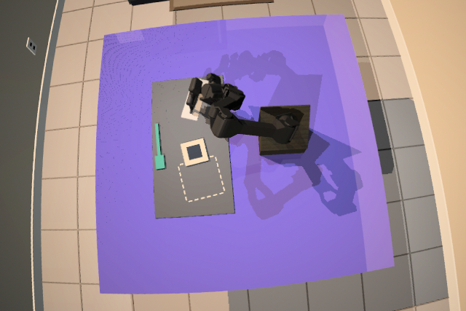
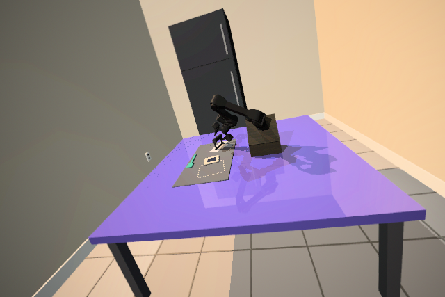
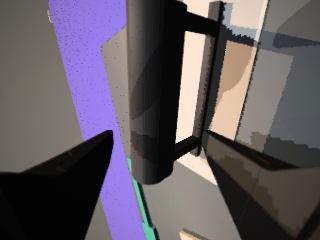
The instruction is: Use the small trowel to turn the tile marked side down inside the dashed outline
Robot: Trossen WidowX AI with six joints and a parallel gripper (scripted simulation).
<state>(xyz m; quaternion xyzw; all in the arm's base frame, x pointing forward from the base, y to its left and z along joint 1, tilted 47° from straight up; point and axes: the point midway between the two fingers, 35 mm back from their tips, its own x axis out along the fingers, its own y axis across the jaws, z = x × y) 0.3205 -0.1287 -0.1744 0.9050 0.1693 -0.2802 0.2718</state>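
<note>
Right now the trowel is 10 mm ahead of my gripper tip and 40 mm below it. Also, from my gripper tip: grey mat 60 mm ahead, 180 mm to the left, 100 mm below; green flat tool 200 mm ahead, 190 mm to the left, 70 mm below; tile 50 mm ahead, 230 mm to the left, 70 mm below.
</note>
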